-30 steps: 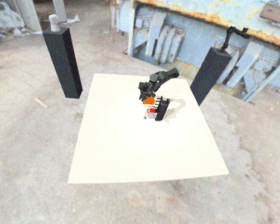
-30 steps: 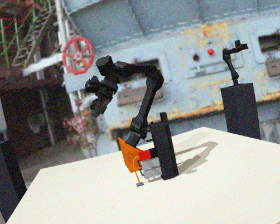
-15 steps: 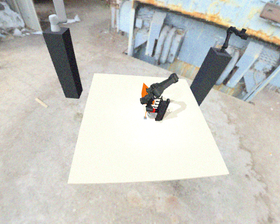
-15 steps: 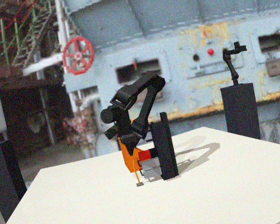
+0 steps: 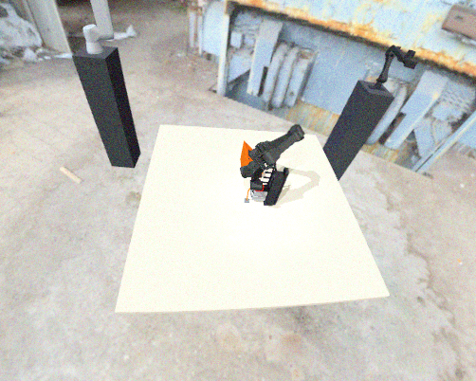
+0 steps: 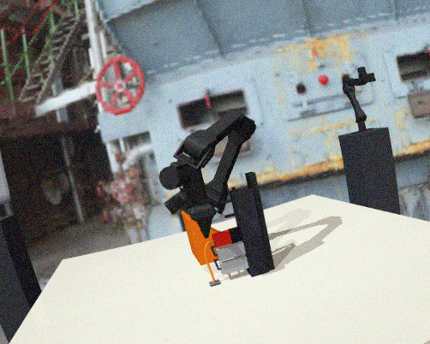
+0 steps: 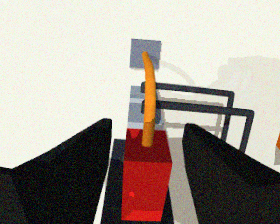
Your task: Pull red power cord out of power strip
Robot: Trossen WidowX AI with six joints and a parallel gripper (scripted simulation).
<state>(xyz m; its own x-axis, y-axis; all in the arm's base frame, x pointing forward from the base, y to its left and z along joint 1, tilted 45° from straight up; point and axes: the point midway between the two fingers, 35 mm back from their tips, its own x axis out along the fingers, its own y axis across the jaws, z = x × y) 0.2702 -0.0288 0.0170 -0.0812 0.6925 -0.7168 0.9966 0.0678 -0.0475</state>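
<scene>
Now: the red plug 10 mm behind my gripper tip, 60 mm to the left of it and 10 mm below it. The rest, counted from my gripper tip: black power strip 130 mm to the left, 20 mm below.
</scene>
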